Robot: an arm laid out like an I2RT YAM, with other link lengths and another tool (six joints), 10 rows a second.
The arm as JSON. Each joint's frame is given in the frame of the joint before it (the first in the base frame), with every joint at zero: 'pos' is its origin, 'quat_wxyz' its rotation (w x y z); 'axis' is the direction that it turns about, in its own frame. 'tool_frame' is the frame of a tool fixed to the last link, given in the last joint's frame.
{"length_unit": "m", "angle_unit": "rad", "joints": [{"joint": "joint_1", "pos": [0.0, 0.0, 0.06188], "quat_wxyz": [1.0, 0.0, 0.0, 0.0], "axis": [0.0, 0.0, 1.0]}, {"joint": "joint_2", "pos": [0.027, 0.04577, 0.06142], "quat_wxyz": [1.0, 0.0, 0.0, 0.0], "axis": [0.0, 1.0, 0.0]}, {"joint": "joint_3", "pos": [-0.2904, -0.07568, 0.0], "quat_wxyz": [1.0, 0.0, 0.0, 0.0], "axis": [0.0, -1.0, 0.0]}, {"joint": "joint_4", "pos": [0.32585, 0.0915, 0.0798], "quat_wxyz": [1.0, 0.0, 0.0, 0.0], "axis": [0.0, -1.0, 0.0]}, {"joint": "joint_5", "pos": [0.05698, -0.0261, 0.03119], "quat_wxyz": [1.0, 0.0, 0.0, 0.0], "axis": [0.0, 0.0, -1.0]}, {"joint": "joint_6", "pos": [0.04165, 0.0, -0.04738], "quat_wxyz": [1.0, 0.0, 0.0, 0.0], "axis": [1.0, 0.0, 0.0]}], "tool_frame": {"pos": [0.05, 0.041, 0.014], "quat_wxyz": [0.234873, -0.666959, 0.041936, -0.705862]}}
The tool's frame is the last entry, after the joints.
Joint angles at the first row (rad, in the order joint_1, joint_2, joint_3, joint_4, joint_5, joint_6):
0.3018, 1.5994, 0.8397, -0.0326, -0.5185, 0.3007
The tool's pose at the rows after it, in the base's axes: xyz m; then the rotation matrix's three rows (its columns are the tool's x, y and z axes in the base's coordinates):
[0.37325 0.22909 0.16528], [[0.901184 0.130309 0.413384], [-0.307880 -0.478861 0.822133], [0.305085 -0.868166 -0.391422]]
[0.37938 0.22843 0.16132], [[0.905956 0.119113 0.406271], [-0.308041 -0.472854 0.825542], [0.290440 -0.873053 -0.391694]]
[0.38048 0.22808 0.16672], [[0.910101 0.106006 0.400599], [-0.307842 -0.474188 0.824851], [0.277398 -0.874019 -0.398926]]
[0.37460 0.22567 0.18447], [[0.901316 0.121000 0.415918], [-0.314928 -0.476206 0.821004], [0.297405 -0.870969 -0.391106]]
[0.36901 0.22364 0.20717], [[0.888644 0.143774 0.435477], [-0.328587 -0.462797 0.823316], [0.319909 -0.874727 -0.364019]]
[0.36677 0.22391 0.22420], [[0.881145 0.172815 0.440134], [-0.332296 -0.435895 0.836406], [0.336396 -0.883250 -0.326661]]
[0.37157 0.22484 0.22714], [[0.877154 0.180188 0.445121], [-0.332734 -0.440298 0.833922], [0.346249 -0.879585 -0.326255]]
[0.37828 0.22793 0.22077], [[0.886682 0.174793 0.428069], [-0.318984 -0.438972 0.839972], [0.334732 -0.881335 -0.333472]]
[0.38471 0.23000 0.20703], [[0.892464 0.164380 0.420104], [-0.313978 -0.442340 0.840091], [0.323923 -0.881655 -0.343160]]
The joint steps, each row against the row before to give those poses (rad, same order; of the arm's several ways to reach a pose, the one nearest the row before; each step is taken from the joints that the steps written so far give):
-0.0101, 0.0321, 0.0204, 0.0094, -0.0119, -0.0012
-0.0076, 0.0287, 0.0179, -0.0005, -0.0141, 0.0004
-0.0019, -0.0059, 0.0159, -0.0361, -0.0031, 0.0008
0.0000, -0.0585, -0.0058, -0.0317, 0.0109, 0.0011
0.0001, -0.0636, -0.0014, -0.0205, 0.0016, 0.0139
0.0001, -0.0329, 0.0070, 0.0031, -0.0183, 0.0122
-0.0005, 0.0114, 0.0196, -0.0030, 0.0059, -0.0049
0.0003, 0.0406, 0.0228, -0.0005, -0.0126, -0.0093
0.0000, 0.0458, 0.0062, 0.0231, -0.0026, -0.0036

